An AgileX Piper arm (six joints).
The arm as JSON. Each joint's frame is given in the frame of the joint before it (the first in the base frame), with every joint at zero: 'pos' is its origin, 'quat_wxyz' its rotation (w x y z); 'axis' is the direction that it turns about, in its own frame. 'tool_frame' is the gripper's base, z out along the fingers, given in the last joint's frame.
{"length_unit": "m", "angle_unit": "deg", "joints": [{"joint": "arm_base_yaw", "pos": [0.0, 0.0, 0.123], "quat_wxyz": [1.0, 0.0, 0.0, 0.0], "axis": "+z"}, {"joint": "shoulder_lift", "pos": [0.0, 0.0, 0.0], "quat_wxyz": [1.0, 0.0, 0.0, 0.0], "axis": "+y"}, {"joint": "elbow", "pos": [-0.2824, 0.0, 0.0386], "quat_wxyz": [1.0, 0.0, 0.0, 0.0], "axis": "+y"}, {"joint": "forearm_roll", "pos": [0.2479, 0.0, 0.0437], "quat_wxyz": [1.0, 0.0, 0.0, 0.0], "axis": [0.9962, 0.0, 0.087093]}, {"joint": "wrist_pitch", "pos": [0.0, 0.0, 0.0], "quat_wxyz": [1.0, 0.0, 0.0, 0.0], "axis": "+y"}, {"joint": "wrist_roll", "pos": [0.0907, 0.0, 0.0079], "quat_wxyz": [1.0, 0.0, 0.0, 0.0], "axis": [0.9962, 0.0, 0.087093]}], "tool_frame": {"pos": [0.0, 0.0, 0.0], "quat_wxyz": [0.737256, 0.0, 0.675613, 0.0]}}
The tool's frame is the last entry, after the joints.
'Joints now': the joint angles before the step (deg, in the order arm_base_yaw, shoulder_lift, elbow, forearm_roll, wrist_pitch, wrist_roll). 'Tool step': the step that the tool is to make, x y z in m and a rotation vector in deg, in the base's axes. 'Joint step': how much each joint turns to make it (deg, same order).
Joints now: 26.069, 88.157, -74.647, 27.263, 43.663, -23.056
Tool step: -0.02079, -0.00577, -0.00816, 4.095, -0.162, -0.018
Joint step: -0.001, -4.467, 7.553, 7.046, -4.010, -4.665
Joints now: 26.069, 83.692, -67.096, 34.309, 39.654, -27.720
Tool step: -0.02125, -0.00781, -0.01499, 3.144, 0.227, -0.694
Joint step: 0.000, -4.317, 8.392, 7.220, -4.138, -5.310
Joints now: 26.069, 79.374, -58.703, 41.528, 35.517, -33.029
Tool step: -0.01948, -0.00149, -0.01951, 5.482, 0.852, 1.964
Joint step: -0.001, -2.557, 8.160, 15.805, -2.030, -13.801
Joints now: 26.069, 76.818, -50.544, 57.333, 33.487, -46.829
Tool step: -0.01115, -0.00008, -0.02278, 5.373, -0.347, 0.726
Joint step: -0.001, -0.259, 7.328, 19.544, -1.387, -18.500
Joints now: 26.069, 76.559, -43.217, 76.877, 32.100, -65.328
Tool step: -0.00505, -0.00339, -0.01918, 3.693, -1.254, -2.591
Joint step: -0.001, 0.424, 5.875, 18.490, -1.388, -17.264
